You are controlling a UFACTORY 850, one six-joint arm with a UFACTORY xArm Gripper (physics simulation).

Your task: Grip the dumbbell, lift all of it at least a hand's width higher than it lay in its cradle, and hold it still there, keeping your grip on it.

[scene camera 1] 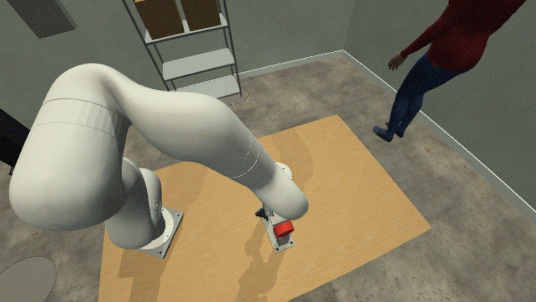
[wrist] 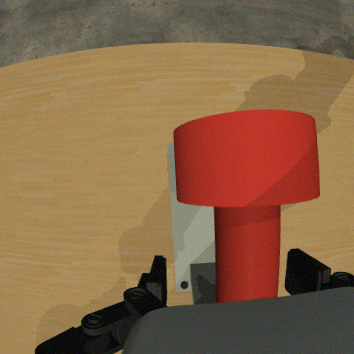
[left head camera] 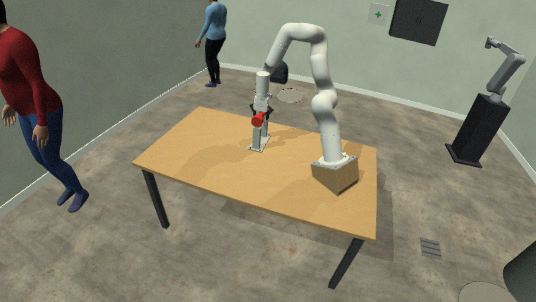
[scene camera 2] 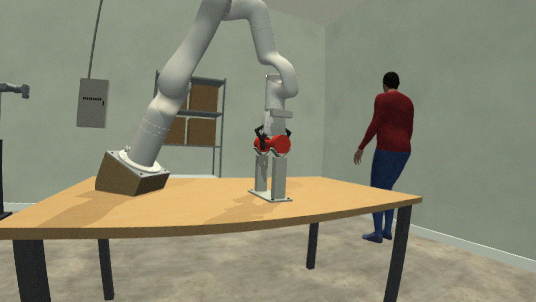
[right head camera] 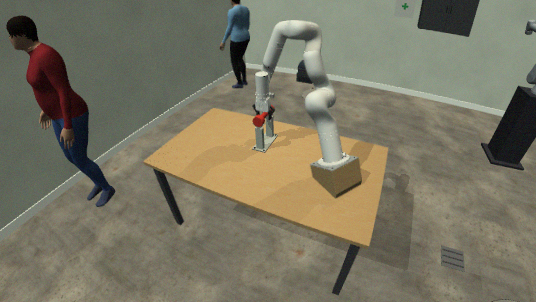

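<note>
A red dumbbell [left head camera: 257,120] [right head camera: 259,120] [scene camera 1: 284,229] [scene camera 2: 281,144] [wrist: 247,160] lies level on the two posts of a light grey cradle [left head camera: 256,138] [right head camera: 260,139] [scene camera 2: 279,178] [wrist: 195,235]. My gripper [scene camera 2: 273,142] [wrist: 227,273] points down and is open, with its black fingers on either side of the dumbbell's handle. In the wrist view a gap shows between the handle and each finger, and the handle is nearer the right finger. The gripper's own body hides the rear head of the dumbbell in the wrist view.
The cradle stands on a wooden table [left head camera: 200,150] [scene camera 2: 165,200]. The arm's angled base block [left head camera: 335,175] [scene camera 2: 130,175] stands on the same table. A person in a red top [left head camera: 25,70] [scene camera 2: 395,120] and a person in a blue top [left head camera: 215,22] stand on the floor beyond the table.
</note>
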